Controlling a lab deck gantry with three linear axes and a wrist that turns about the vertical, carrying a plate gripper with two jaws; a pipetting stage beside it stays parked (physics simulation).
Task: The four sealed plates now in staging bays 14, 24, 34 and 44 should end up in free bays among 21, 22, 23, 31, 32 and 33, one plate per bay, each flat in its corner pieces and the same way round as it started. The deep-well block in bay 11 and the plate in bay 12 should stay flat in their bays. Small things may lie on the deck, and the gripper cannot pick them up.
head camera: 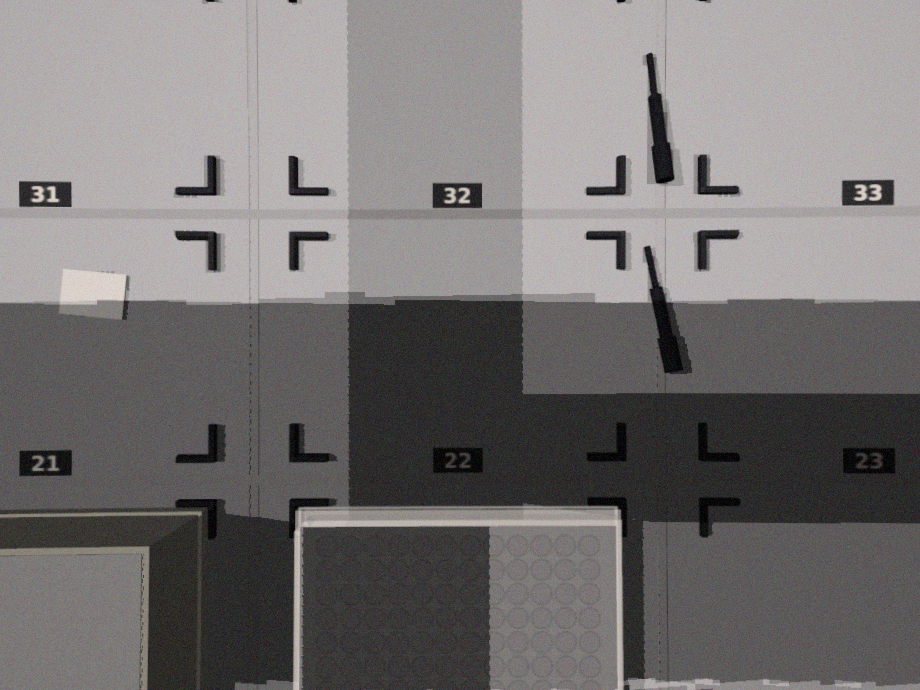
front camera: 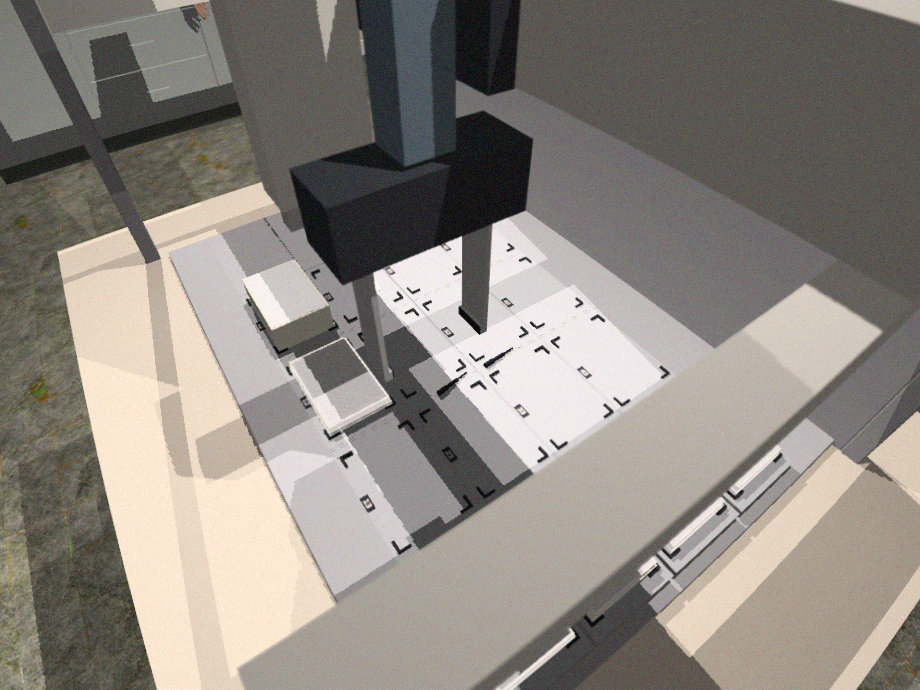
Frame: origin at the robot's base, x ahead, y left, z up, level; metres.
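Seen in the pictures: gripper, fingertip midpoint: (front camera: 428,344); robot's base at its link origin: (front camera: 248,300).
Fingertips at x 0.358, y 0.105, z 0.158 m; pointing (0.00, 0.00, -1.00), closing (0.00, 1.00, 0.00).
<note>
Pixels of each thing's top centre, then the offset from my fingertips to it. "spot": a spot on its surface instead.
- bay 44 at a spot on its surface: (front camera: 756,473) spot: 0.261 m ahead, 0.255 m left, 0.137 m down
- bay 34 at a spot on its surface: (front camera: 695,528) spot: 0.260 m ahead, 0.148 m left, 0.137 m down
- bay 24 at a spot on its surface: (front camera: 649,568) spot: 0.260 m ahead, 0.076 m left, 0.129 m down
- bay 14 at a spot on its surface: (front camera: 538,660) spot: 0.258 m ahead, 0.061 m right, 0.129 m down
- deep-well block at its top centre: (front camera: 283,291) 0.294 m back, 0.062 m right, 0.116 m down
- plate at its top centre: (head camera: 458,630) (front camera: 337,378) 0.130 m back, 0.062 m right, 0.143 m down
- black pen-like stick at its top centre: (head camera: 661,112) (front camera: 499,354) 0.051 m back, 0.136 m left, 0.150 m down
- small white square at a spot on its surface: (head camera: 93,285) spot: 0.275 m back, 0.070 m left, 0.157 m down
My gripper (front camera: 429,350) is open and empty, its jaws hanging over the middle of the deck. Sealed plates show edge-on in the staging row at the lower right: in bay 44 (front camera: 756,473), in bay 34 (front camera: 695,528), a bright end of one in bay 24 (front camera: 649,568) with the rest dark, and in bay 14 (front camera: 538,660), partly cut off. The deep-well block (front camera: 291,297) (head camera: 70,623) sits in bay 11. The plate (front camera: 341,382) (head camera: 546,609) in bay 12 looks flat. No plates show in bays 21, 22, 23, 31, 32 and 33 in the head view, where each is partly visible.
One black pen-like stick (front camera: 497,357) (head camera: 658,118) lies between bays 32 and 33, another (front camera: 451,383) (head camera: 663,319) between 22 and 23. A small white square (head camera: 93,285) lies in bay 21. The front beam (front camera: 475,564) partly hides the deck. The dark pipetting stage (front camera: 486,44) hangs behind.
</note>
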